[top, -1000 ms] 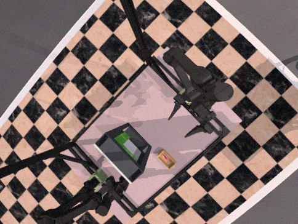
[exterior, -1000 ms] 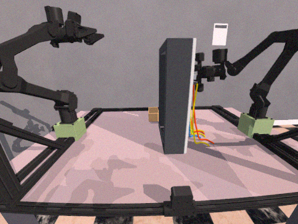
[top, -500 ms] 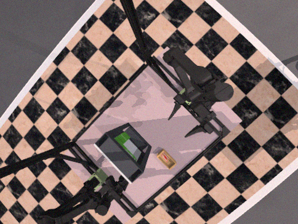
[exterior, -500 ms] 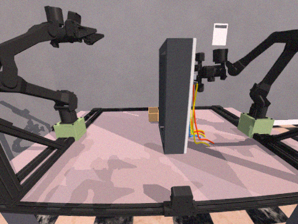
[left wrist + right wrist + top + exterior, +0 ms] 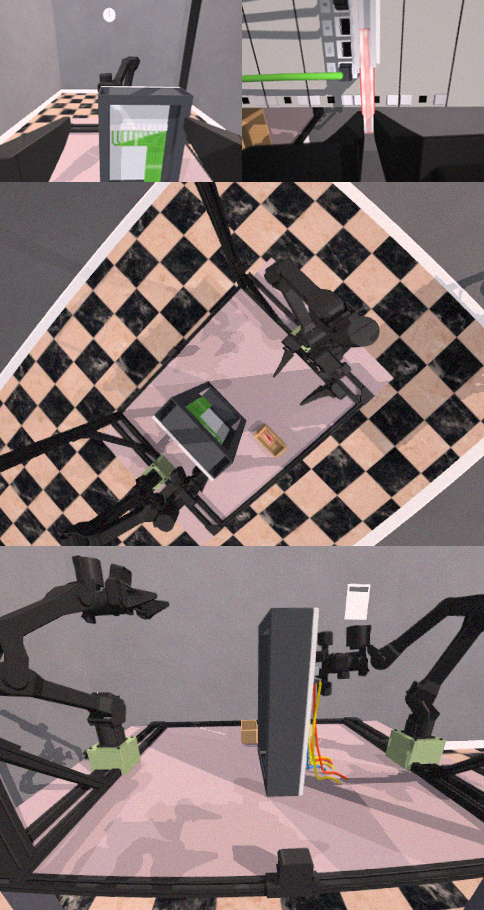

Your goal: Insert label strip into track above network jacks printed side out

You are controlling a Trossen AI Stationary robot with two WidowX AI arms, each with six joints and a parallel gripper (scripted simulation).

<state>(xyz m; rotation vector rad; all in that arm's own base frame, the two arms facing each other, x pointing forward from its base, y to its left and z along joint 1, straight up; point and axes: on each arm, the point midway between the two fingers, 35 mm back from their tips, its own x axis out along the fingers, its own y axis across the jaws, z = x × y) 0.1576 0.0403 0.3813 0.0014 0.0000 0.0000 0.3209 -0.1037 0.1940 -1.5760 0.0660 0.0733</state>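
My right gripper is now 3 cm past the label strip and 2 cm to the right of it. Also, from my right hand: rack panel: 12 cm behind, 8 cm below, 7 cm to the left.
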